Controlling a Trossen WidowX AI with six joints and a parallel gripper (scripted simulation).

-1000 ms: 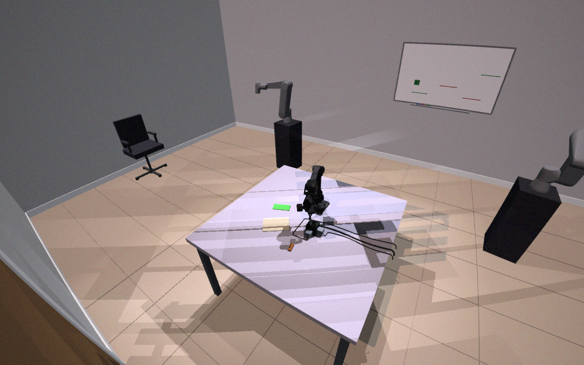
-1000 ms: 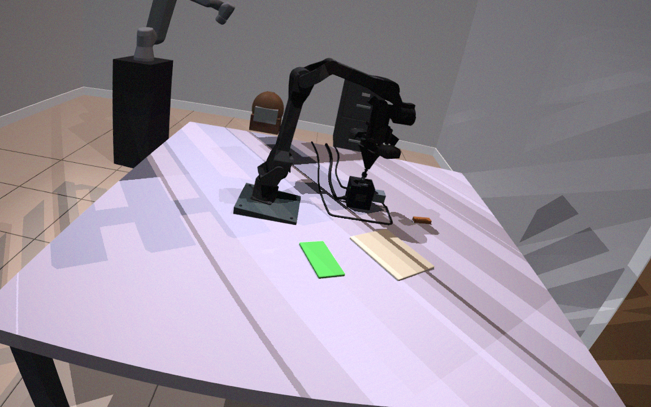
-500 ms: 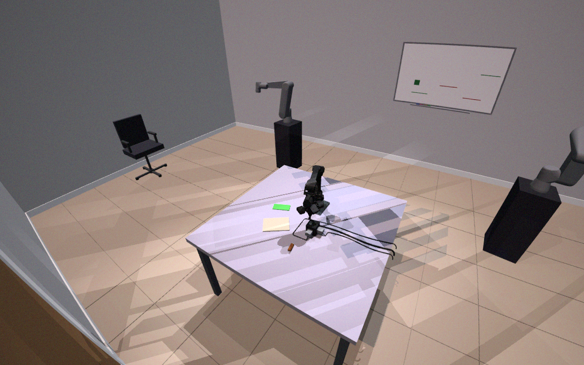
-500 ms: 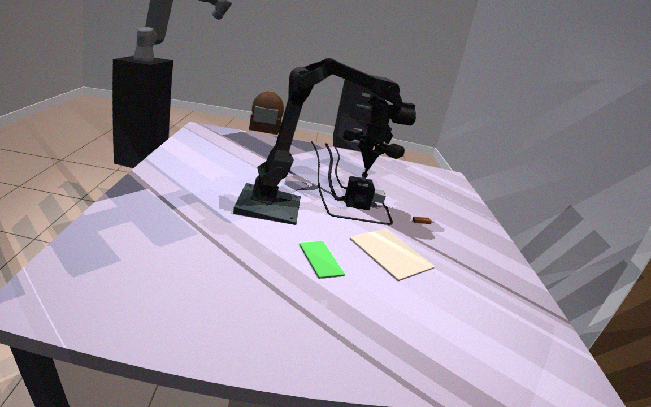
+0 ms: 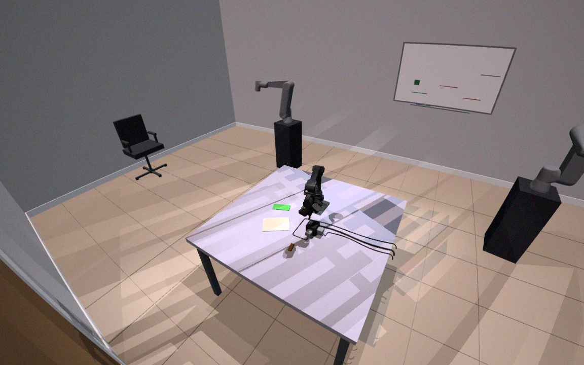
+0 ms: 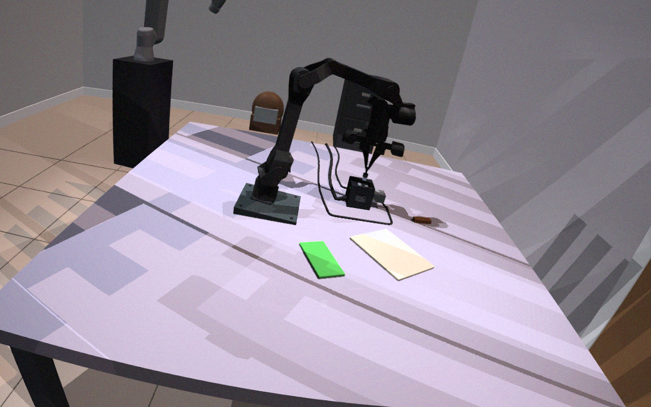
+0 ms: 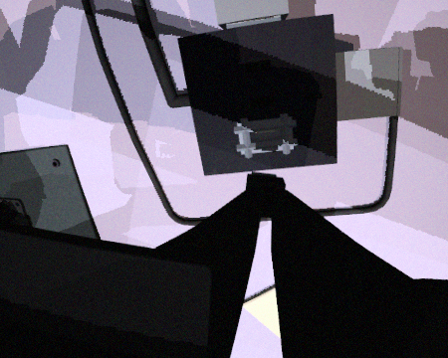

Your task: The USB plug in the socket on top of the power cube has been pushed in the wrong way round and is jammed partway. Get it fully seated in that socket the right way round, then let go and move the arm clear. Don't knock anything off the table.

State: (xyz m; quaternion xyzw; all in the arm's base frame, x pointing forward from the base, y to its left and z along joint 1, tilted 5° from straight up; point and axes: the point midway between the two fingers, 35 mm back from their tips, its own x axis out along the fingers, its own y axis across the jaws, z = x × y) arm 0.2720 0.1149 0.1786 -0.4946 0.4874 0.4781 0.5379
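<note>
My gripper tip is now 10 mm above the USB plug. The rest, counted from my gripper tip: beige card 240 mm to the right, 130 mm below, 110 mm ahead; small orange block 220 mm ahead, 130 mm below; USB socket 60 mm below, 10 mm to the left.
</note>
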